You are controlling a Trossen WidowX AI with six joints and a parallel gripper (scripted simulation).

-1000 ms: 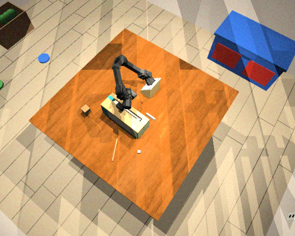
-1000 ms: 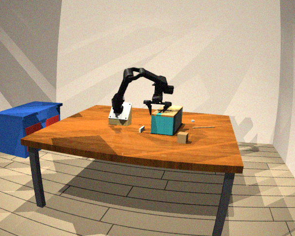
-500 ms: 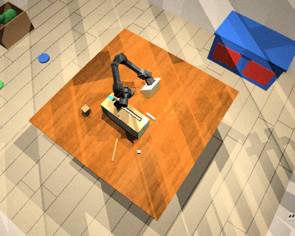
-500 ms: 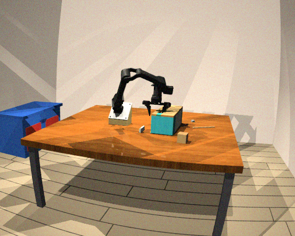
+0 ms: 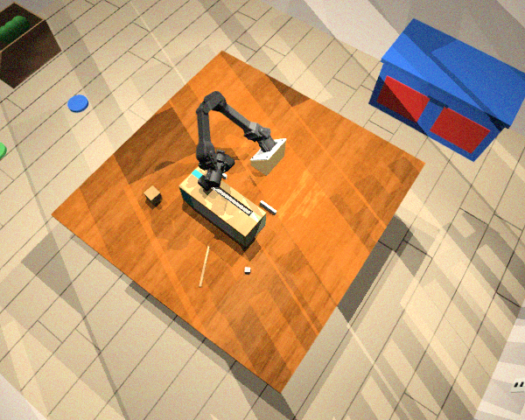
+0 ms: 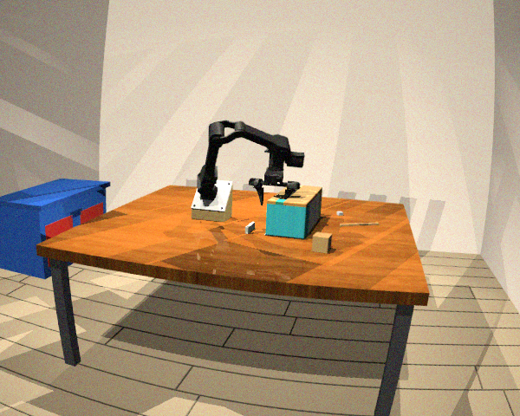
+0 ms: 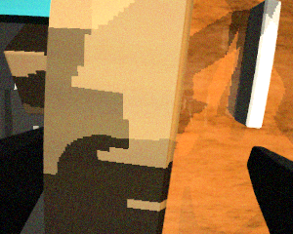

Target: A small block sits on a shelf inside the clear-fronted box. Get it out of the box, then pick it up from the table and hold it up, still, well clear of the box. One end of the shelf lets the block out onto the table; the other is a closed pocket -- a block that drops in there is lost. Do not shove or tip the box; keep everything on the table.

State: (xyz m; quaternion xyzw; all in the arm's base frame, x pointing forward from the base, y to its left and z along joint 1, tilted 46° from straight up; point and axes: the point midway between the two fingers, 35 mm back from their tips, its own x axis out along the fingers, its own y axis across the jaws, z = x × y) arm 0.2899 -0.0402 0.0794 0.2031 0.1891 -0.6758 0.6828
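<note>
Now: gripper tip 4 cm short of the small block, 3 cm to the left of it and 1 cm above it. The rest, counted from my gripper tip: long tan-topped box 3 cm ahead, 11 cm to the left, 3 cm below; thin stick 32 cm ahead, 21 cm to the left, 9 cm below; tiny grey cube 22 cm ahead, 37 cm to the left, 8 cm below.
</note>
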